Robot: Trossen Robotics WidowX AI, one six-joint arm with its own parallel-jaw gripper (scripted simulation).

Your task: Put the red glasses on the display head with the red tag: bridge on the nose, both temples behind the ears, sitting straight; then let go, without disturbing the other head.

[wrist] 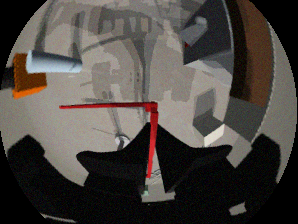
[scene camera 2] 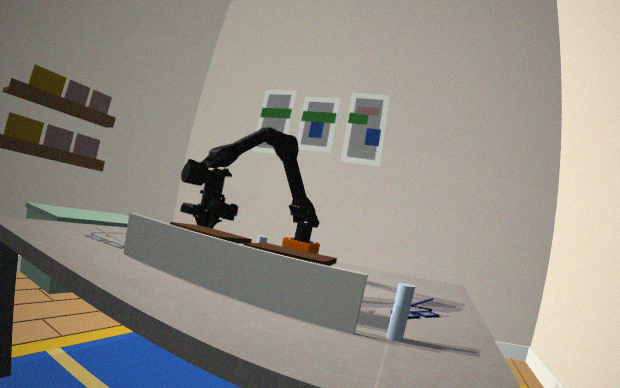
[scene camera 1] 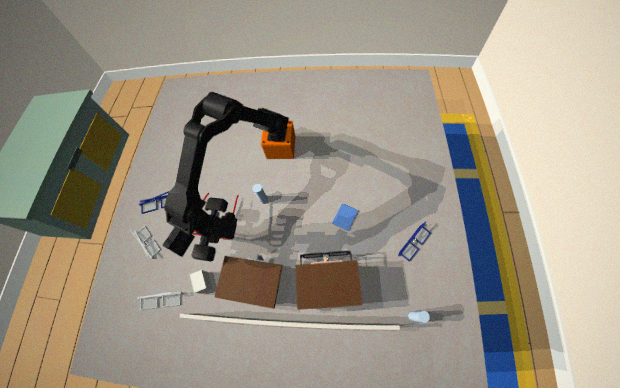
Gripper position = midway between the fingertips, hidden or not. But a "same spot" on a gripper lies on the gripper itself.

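Labels:
You can see my gripper in the wrist view (151,125), and it's there in scene camera 2 and scene camera 1 too. On my gripper, (scene camera 2: 206,219) and (scene camera 1: 218,241) are the same spot.

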